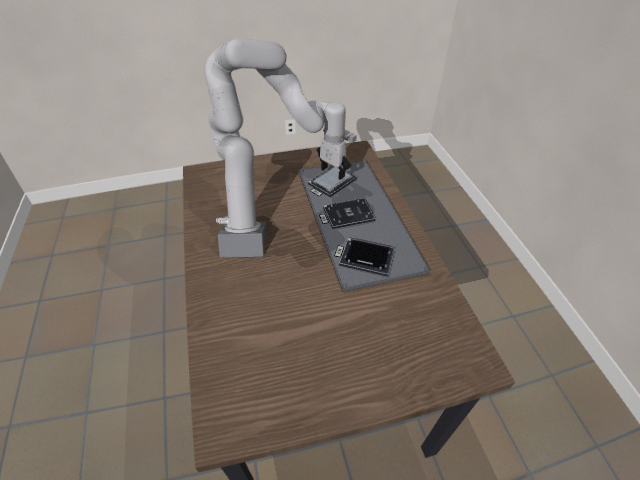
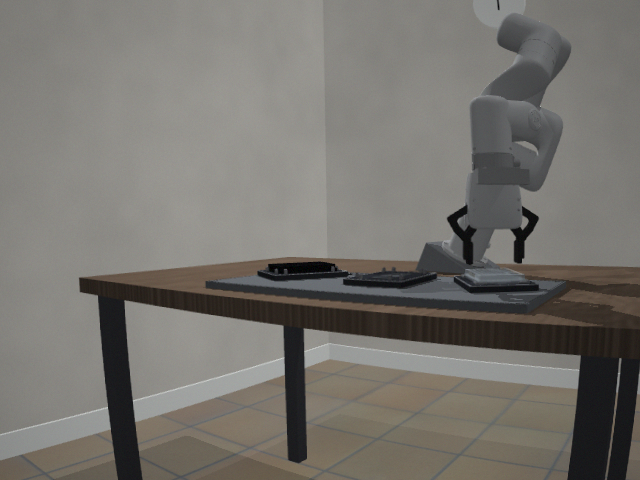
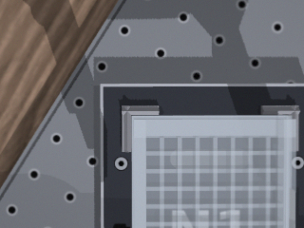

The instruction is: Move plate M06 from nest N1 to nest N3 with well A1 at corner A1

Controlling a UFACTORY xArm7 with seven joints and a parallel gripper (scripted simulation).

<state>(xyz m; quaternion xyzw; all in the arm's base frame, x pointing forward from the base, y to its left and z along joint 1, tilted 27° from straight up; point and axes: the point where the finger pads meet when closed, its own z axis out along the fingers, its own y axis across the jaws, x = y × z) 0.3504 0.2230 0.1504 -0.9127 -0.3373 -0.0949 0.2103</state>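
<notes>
The clear well plate is 30 mm below my hand. Also, from my hand: nest N1: 40 mm below; then nest N3: 40 mm ahead, 200 mm to the right, 40 mm below; then grey perforated deck: 60 mm ahead, 200 mm to the right, 60 mm below.
</notes>
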